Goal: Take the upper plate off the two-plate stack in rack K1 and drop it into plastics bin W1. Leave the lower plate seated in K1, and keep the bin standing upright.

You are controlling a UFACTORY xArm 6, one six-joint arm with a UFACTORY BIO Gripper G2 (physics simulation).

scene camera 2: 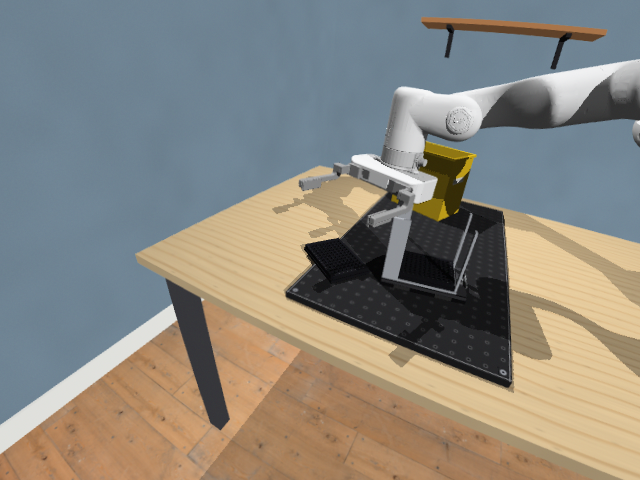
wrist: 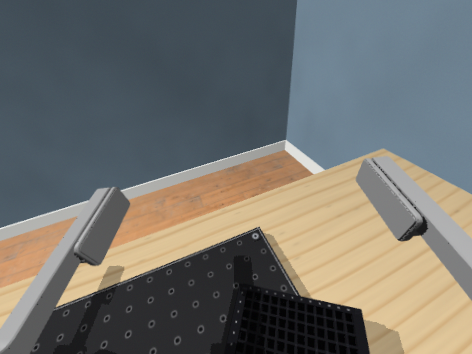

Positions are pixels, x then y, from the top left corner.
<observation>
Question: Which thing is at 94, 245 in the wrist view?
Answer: My gripper.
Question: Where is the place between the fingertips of my gripper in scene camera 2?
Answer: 331, 201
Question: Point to a yellow bin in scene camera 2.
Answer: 451, 166
</observation>
